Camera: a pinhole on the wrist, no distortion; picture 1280 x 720 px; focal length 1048.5 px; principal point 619.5 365.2 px. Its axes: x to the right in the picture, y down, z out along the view. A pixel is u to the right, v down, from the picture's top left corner.
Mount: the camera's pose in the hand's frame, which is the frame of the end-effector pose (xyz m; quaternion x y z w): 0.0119 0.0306 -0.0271 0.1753 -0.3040 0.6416 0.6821
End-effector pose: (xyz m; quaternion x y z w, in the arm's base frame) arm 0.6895 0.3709 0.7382 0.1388 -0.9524 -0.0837 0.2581
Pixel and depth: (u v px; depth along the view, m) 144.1 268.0 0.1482
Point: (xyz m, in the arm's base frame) 0.6944 0.2656 0.6731
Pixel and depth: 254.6 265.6 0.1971
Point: 0.6863 0.2395 0.6323
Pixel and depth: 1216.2 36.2 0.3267
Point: 0.4765 0.3453 0.4496
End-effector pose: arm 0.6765 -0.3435 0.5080 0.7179 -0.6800 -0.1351 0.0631
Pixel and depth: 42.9 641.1 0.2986
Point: 0.9124 -0.1977 0.3683
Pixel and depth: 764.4 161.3 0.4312
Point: 0.7757 -0.3091 0.1174
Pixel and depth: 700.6 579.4 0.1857
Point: 0.7095 -0.2676 0.3840
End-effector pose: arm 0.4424 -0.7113 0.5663 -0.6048 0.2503 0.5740 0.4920
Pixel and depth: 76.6 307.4 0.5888
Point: 0.8282 -0.3028 0.8382
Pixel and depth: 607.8 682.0 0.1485
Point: 0.4460 -0.6361 0.6522
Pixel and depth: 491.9 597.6 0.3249
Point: 0.5051 -0.5060 0.7656
